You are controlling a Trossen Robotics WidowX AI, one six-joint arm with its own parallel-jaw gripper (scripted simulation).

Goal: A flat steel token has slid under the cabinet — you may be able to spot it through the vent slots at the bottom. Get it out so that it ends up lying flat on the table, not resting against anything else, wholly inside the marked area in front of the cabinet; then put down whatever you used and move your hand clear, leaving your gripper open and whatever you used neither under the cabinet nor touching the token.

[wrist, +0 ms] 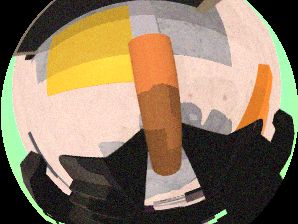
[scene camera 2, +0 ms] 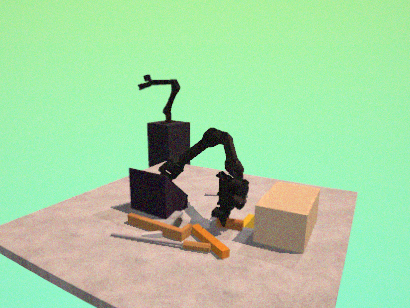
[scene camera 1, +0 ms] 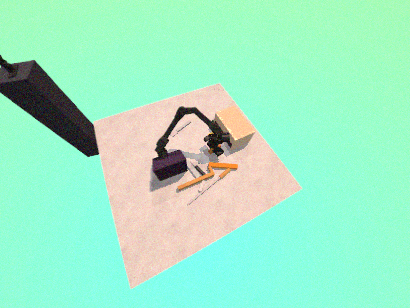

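You'd see my gripper in the pictures, and with it an orange bar and an orange L-shaped tool.
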